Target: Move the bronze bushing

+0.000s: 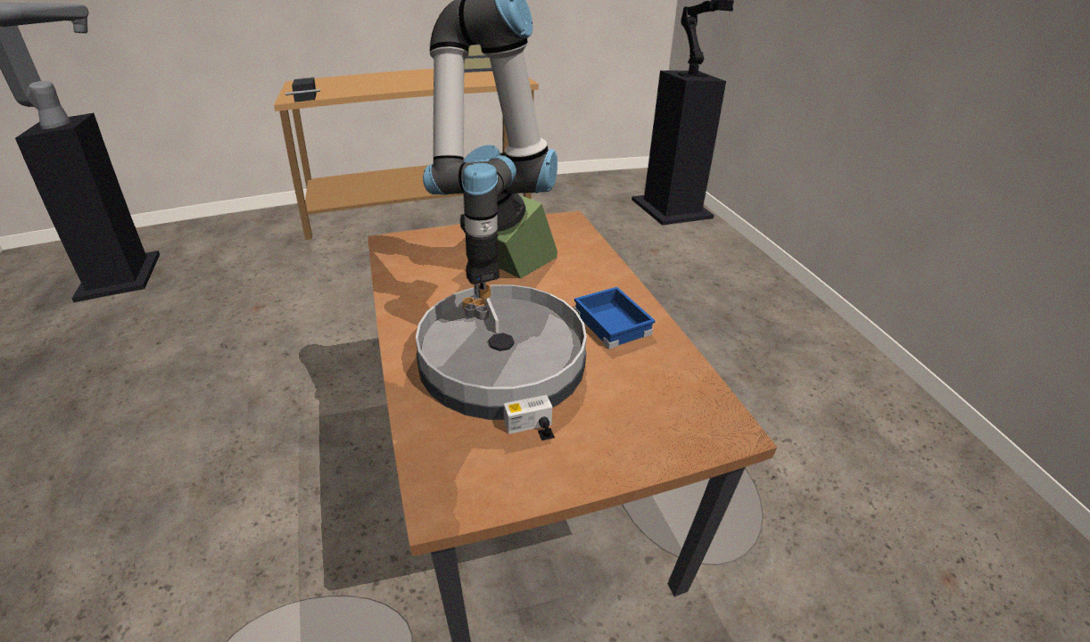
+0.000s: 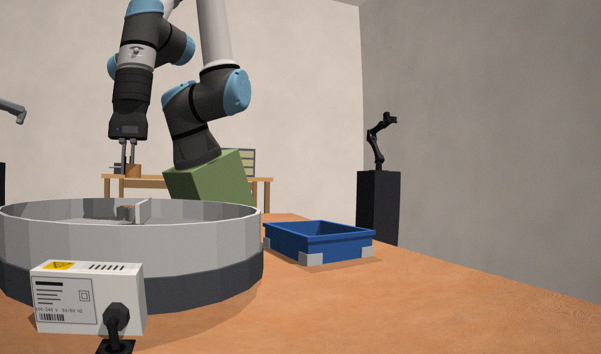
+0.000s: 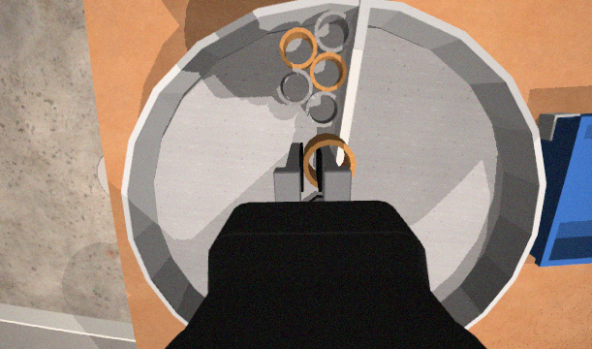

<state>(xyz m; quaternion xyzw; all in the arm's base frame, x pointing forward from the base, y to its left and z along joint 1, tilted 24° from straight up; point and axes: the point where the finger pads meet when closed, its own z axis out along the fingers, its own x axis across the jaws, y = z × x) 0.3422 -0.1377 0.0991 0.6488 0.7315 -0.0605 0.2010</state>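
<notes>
The blue crate lies 37 cm to the left of my hand, 14 cm below it and 5 cm ahead of it. The rest, counted from my hand: grey turntable 11 cm below, 10 cm ahead, 3 cm to the left.
</notes>
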